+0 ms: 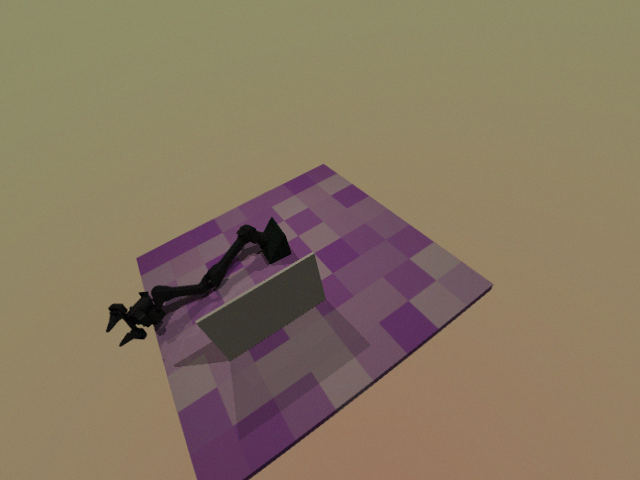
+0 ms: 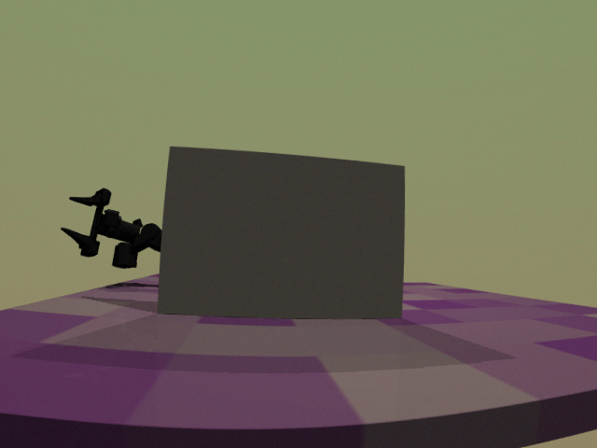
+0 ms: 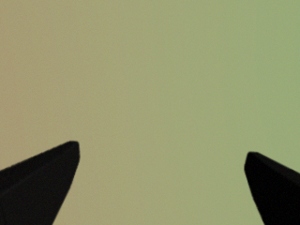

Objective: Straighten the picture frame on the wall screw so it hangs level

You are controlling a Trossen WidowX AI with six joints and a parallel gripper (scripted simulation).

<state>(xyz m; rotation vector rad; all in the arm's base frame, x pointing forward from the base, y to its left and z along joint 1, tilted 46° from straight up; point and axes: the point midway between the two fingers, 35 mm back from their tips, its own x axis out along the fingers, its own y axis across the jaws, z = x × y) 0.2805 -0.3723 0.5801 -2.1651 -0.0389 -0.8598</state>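
Now: the picture frame 14 cm ahead of my gripper tip, 57 cm to the left of it and 3 cm below it. The rest, counted from my gripper tip: wall panel: 15 cm ahead, 58 cm to the left, 4 cm below.
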